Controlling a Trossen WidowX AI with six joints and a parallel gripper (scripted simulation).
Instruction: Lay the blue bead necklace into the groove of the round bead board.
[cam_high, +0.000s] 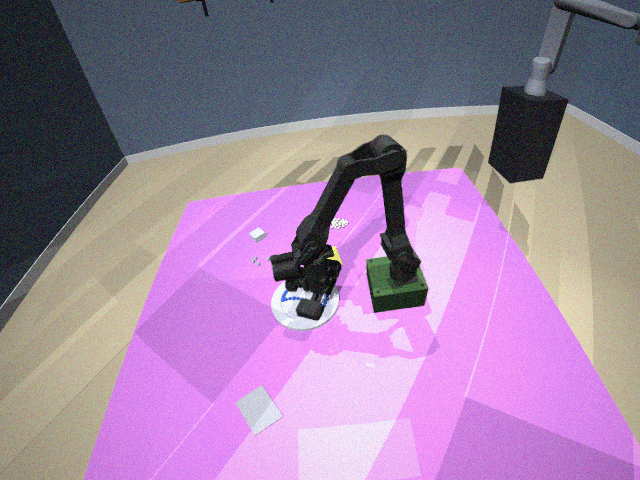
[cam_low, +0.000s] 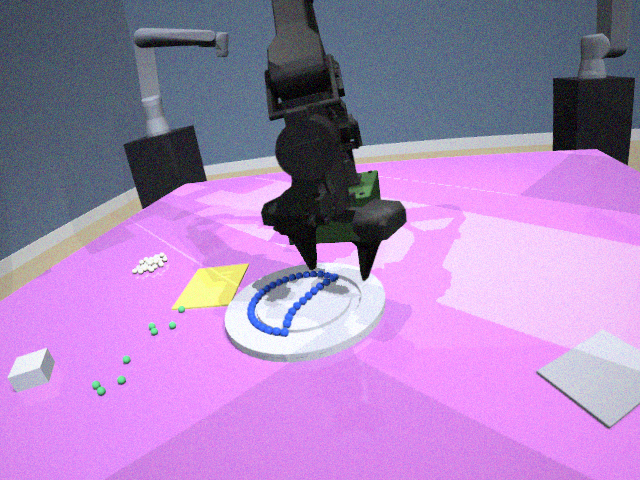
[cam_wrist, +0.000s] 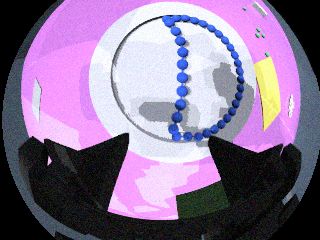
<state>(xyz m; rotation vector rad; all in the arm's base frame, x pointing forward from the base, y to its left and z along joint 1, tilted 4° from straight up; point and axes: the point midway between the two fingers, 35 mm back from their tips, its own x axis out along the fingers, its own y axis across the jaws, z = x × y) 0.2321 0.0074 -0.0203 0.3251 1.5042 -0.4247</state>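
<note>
The round white bead board lies 50 mm ahead of my gripper tip, 40 mm to the right of it and 10 mm below it. Round my gripper tip: yellow sheet 200 mm to the right, 20 mm below, 20 mm behind; grey tile 270 mm to the left, 190 mm ahead, 20 mm below; cube 370 mm to the right, 200 mm ahead, 10 mm below.
</note>
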